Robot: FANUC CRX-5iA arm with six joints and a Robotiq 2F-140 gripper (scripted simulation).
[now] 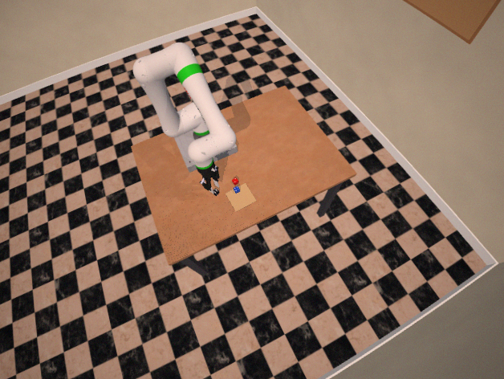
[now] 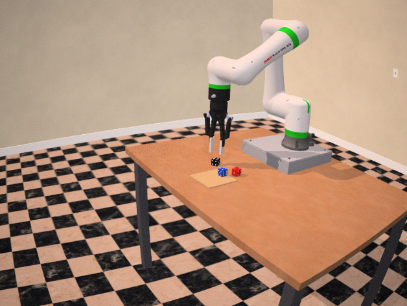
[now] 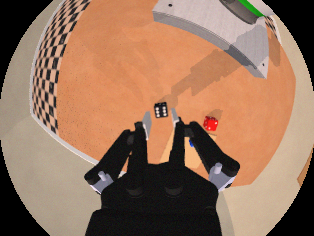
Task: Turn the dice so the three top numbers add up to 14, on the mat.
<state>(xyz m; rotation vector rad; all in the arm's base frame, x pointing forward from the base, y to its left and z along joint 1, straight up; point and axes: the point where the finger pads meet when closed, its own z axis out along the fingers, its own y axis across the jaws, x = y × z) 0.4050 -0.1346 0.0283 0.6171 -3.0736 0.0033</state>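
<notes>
Right now my hand is 70 mm above the black die. The rest, counted from my hand: blue die (60 mm ahead, 110 mm to the left, 70 mm below); then tan mat (110 mm ahead, 110 mm to the left, 90 mm below); then red die (140 mm to the left, 70 mm below).
</notes>
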